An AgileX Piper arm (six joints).
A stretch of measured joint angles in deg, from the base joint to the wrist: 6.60 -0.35 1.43 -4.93 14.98 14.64; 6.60 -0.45 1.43 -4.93 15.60 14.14; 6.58 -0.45 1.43 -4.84 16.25 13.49; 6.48 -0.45 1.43 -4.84 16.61 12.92; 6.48 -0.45 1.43 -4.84 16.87 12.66; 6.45 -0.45 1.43 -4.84 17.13 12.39; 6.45 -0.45 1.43 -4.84 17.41 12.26; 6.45 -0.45 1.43 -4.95 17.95 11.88; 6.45 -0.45 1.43 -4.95 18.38 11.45; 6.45 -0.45 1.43 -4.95 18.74 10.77; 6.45 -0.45 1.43 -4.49 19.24 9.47; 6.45 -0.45 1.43 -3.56 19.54 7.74; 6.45 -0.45 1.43 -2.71 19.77 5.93; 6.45 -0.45 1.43 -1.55 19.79 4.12; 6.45 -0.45 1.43 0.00 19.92 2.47; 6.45 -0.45 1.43 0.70 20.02 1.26; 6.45 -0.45 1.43 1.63 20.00 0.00; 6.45 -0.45 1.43 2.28 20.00 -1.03; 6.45 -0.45 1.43 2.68 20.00 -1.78; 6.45 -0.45 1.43 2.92 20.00 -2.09; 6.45 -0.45 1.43 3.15 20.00 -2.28; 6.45 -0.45 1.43 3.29 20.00 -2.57; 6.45 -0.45 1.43 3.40 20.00 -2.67; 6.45 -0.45 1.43 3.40 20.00 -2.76
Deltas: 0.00 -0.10 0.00 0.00 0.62 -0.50; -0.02 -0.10 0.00 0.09 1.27 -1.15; -0.12 -0.10 0.00 0.09 1.63 -1.72; -0.12 -0.10 0.00 0.09 1.89 -1.98; -0.15 -0.10 0.00 0.09 2.15 -2.25; -0.15 -0.10 0.00 0.09 2.43 -2.38; -0.15 -0.10 0.00 -0.02 2.97 -2.76; -0.15 -0.10 0.00 -0.02 3.40 -3.19; -0.15 -0.10 0.00 -0.02 3.76 -3.87; -0.15 -0.10 0.00 0.44 4.26 -5.17; -0.15 -0.10 0.00 1.37 4.56 -6.90; -0.15 -0.10 0.00 2.22 4.79 -8.71; -0.15 -0.10 0.00 3.38 4.81 -10.52; -0.15 -0.10 0.00 4.93 4.94 -12.17; -0.15 -0.10 0.00 5.63 5.04 -13.38; -0.15 -0.10 0.00 6.56 5.02 -14.64; -0.15 -0.10 0.00 7.21 5.02 -15.67; -0.15 -0.10 0.00 7.61 5.02 -16.42; -0.15 -0.10 0.00 7.85 5.02 -16.73; -0.15 -0.10 0.00 8.08 5.02 -16.92; -0.15 -0.10 0.00 8.22 5.02 -17.21; -0.15 -0.10 0.00 8.33 5.02 -17.31; -0.15 -0.10 0.00 8.33 5.02 -17.40
